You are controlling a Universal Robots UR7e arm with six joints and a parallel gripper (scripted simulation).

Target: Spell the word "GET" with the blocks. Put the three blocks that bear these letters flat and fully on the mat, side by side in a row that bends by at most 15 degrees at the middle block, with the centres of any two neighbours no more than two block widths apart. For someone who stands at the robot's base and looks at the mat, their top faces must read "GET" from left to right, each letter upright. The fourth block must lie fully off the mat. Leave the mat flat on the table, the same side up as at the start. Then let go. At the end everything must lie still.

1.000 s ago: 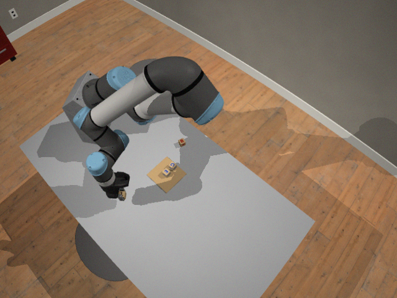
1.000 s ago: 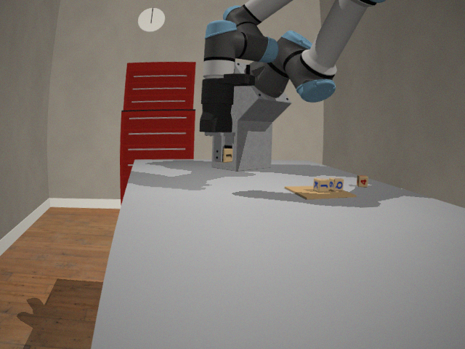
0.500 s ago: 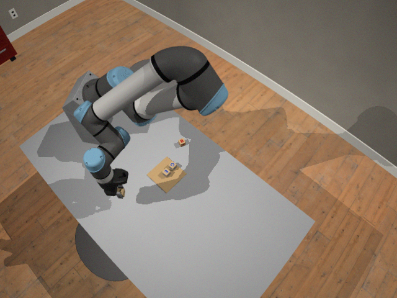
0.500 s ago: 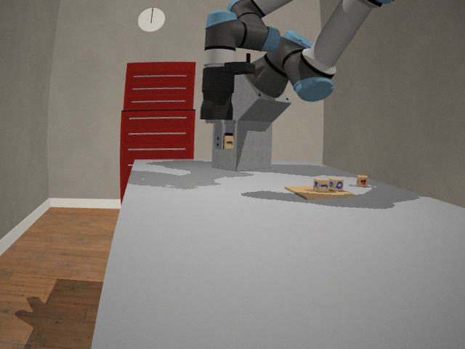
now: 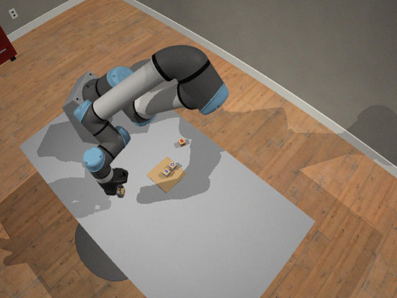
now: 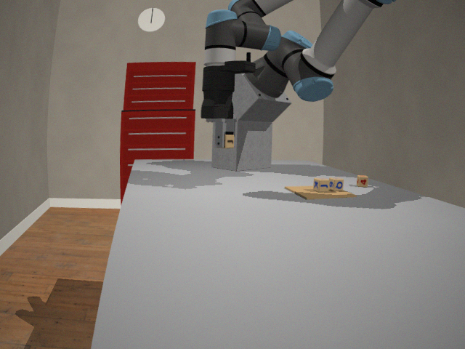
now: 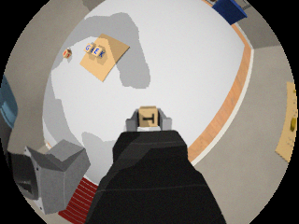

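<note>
The E block lies 23 cm to the left of my hand, 10 cm below it and 4 cm behind it. The rest, counted from my hand: tan mat: 23 cm to the left, 12 cm below, 4 cm behind.
</note>
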